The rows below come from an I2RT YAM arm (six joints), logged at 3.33 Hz.
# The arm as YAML. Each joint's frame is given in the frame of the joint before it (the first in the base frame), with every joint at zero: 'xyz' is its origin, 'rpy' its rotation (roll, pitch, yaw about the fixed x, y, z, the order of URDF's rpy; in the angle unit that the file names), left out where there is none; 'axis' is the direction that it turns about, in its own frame. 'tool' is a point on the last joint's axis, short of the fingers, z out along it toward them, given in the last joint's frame.
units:
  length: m
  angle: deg
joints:
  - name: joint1
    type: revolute
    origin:
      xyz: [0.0, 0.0, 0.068]
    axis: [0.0, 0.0, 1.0]
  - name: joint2
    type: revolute
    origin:
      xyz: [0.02, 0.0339, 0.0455]
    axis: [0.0, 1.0, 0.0]
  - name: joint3
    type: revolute
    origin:
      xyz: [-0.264, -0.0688, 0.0]
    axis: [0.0, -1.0, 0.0]
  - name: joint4
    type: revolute
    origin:
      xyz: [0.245, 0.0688, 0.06]
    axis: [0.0, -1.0, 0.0]
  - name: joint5
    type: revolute
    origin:
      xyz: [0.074, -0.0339, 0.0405]
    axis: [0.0, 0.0, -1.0]
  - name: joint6
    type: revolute
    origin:
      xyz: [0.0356, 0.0, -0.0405]
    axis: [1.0, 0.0, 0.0]
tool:
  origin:
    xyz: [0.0, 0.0, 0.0]
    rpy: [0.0, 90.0, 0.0]
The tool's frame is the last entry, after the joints.
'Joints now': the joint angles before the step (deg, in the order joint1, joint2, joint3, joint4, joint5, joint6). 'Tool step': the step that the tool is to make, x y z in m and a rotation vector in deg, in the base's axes. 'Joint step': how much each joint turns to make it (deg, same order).
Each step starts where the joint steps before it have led.
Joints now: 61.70, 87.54, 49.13, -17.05, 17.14, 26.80
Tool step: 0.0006, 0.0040, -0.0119, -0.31, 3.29, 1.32
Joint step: -0.09, 2.45, 0.00, 0.52, -3.07, 0.36
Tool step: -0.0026, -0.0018, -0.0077, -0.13, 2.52, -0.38
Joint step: 0.09, 0.61, -0.88, -0.18, -1.59, 1.58
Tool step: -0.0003, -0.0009, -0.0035, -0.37, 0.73, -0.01
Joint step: -0.08, 0.37, -0.34, 0.00, -0.44, 0.18
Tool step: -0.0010, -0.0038, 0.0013, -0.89, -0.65, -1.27
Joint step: 0.00, -0.79, -0.36, -1.04, 1.49, 0.62
